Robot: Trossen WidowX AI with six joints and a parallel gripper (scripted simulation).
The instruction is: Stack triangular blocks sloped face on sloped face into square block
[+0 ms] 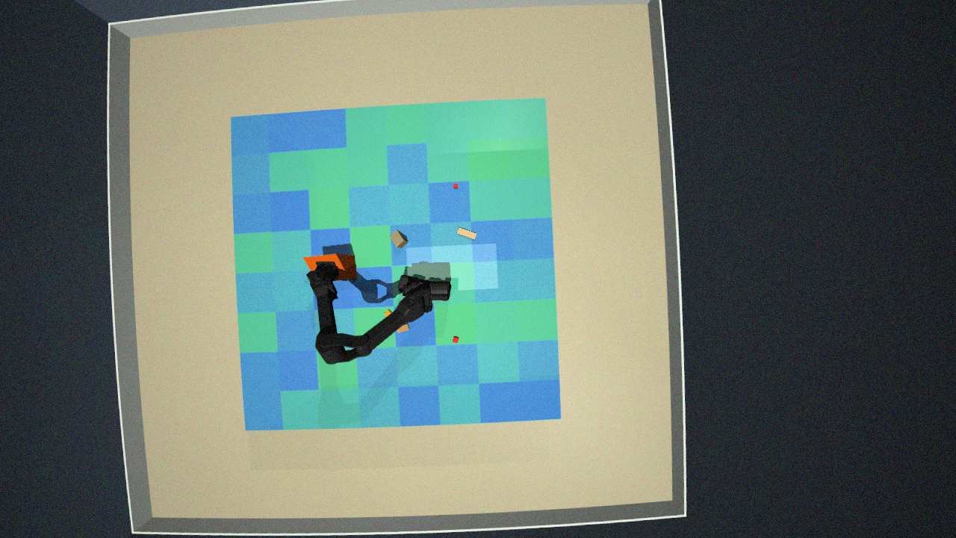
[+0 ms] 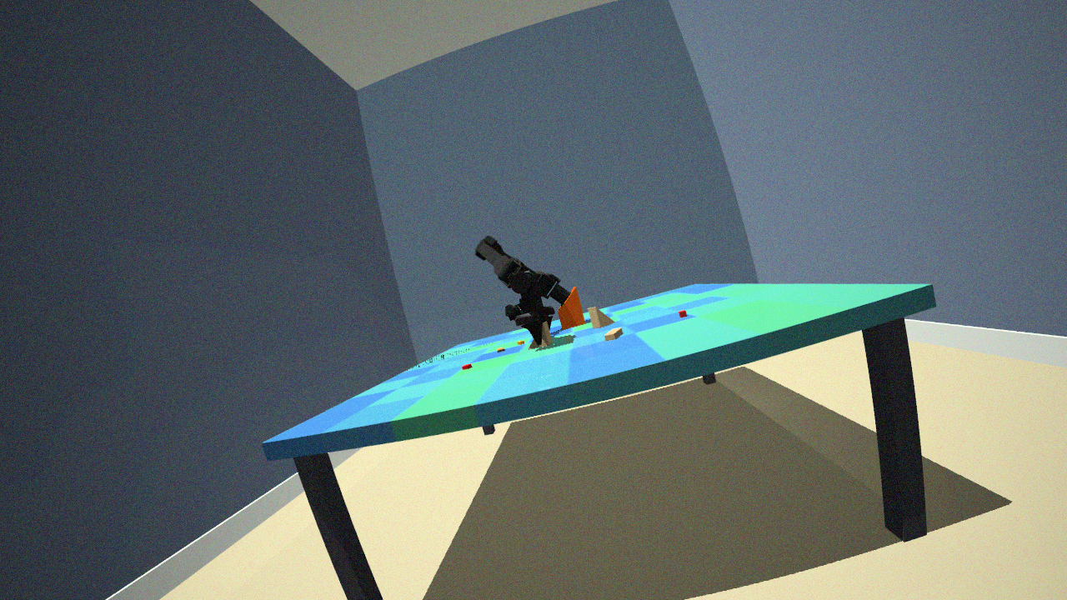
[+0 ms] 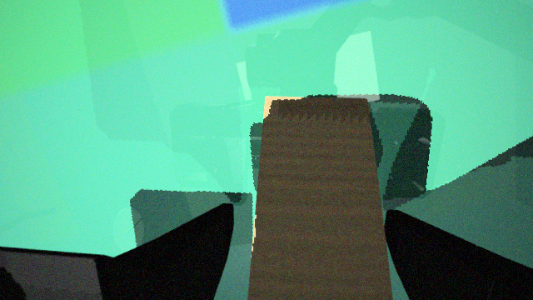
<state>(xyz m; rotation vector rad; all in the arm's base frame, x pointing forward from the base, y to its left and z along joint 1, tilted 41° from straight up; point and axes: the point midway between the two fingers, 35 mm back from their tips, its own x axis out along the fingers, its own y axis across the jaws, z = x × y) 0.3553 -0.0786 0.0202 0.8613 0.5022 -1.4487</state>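
The tan triangular block lies 1 cm above my gripper tip. From my gripper tip the other things lie so: orange bit (17 cm behind, 11 cm to the right); flat tan block (15 cm ahead, 21 cm to the left).
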